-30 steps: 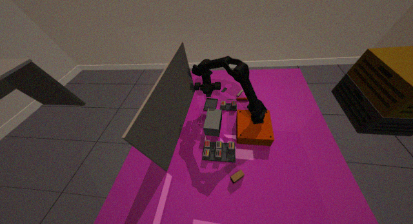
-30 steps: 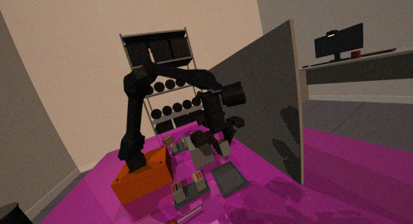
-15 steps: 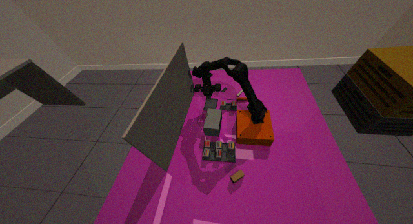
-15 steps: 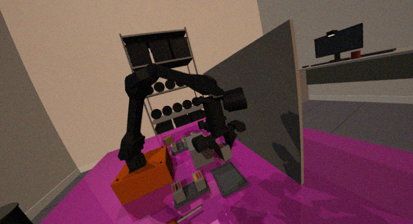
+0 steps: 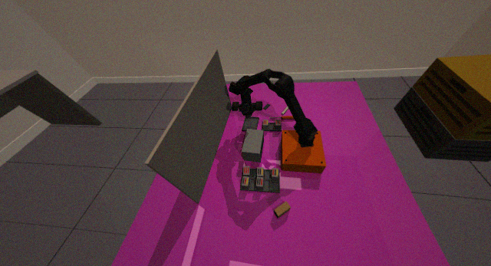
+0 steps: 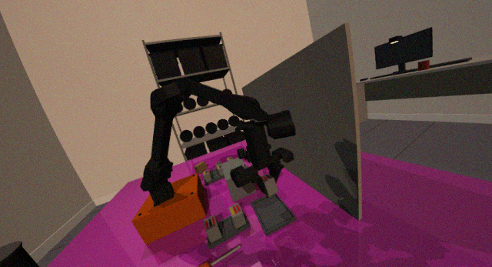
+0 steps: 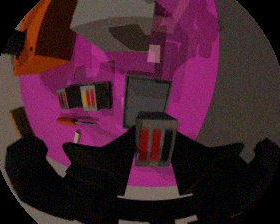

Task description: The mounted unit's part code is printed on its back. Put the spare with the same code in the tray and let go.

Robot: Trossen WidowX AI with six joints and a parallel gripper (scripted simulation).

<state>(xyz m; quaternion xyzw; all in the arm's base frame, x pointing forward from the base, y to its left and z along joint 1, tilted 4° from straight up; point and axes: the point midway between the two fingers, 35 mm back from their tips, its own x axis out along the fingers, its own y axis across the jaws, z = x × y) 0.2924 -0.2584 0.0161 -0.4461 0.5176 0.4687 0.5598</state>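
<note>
Now: gripper tip 1 cm past the flat dark tray, 1 cm to the right of it and 8 cm above it. Round my gripper tip: mounted unit: 1 cm behind, 22 cm to the left, 4 cm below; panel: 22 cm ahead, 15 cm to the left, 14 cm above; tan block: 10 cm behind, 56 cm to the left, 6 cm below.
</note>
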